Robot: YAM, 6 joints.
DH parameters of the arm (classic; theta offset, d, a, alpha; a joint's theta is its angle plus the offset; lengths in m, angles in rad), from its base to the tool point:
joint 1: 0 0.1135 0.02 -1.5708
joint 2: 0 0 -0.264 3.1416
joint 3: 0.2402 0 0.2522 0
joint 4: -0.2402 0 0.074 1.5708
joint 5: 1.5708 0 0 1.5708
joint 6: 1.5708 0.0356 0 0
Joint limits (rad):
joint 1: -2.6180..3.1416
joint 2: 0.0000..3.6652
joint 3: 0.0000..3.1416
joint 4: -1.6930..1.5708
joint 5: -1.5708..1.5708
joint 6: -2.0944..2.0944
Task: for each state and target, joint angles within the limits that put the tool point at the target. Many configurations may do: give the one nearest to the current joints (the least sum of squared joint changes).
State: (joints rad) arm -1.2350 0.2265 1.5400 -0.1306 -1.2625 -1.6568
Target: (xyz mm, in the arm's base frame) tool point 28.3 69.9 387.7
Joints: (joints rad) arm -1.4780 0.0147 0.9111 -0.3665 -1.3398 -1.6568
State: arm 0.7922 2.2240 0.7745 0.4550 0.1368 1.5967
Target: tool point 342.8 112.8 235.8
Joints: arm 0.3369 1.6166 0.8817 0.5346 0.1936 1.5967
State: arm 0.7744 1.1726 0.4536 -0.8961 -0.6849 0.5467
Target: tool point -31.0 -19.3 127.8
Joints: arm 1.0132 1.2339 0.0000 -1.6836 -0.4690 0.5467
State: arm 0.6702 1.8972 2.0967 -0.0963 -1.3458 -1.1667
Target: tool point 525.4 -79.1 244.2
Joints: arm -0.2137 2.3356 1.9975 -0.0926 -1.2828 -1.1667
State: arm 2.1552 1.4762 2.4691 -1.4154 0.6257 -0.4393
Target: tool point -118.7 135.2 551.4
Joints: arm 2.4002 1.4629 2.3859 -1.4942 0.5812 -0.4393
